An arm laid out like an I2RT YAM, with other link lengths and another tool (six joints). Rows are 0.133 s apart.
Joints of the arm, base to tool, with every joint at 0 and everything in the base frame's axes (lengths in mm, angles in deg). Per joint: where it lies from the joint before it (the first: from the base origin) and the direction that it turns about. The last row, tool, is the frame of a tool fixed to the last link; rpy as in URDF.
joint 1: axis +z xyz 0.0 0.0 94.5
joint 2: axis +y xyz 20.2 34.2 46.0
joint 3: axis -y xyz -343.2 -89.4 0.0
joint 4: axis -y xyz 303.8 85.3 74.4
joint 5: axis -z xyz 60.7 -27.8 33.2
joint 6: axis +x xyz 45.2 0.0 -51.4
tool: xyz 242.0 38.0 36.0 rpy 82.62 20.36 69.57
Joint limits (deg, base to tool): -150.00..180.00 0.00..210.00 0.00..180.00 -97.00..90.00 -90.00..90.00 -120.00..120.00
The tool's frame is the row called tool.
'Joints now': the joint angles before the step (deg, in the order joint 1, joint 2, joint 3, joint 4, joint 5, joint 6). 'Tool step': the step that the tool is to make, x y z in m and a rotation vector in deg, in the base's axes. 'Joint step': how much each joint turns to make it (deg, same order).
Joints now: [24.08, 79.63, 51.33, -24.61, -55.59, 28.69]
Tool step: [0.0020, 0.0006, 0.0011, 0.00, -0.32, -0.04]
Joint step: [0.00, 0.17, 0.31, 0.09, 0.13, -0.08]
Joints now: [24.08, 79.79, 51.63, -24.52, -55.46, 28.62]
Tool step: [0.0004, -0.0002, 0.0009, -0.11, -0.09, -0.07]
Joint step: [0.01, -0.08, 0.20, -0.28, 0.15, -0.04]
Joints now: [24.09, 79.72, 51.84, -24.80, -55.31, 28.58]
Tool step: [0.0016, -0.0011, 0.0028, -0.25, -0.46, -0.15]
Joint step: [-0.13, -0.19, 0.58, -0.79, 0.34, -0.42]
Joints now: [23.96, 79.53, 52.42, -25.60, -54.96, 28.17]
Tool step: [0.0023, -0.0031, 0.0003, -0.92, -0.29, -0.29]
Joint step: [-0.31, -0.07, 0.88, -1.89, 0.75, -1.02]
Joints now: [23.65, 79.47, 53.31, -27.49, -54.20, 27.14]
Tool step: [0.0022, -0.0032, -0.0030, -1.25, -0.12, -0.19]
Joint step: [-0.27, 0.24, 0.83, -2.02, 0.92, -1.29]
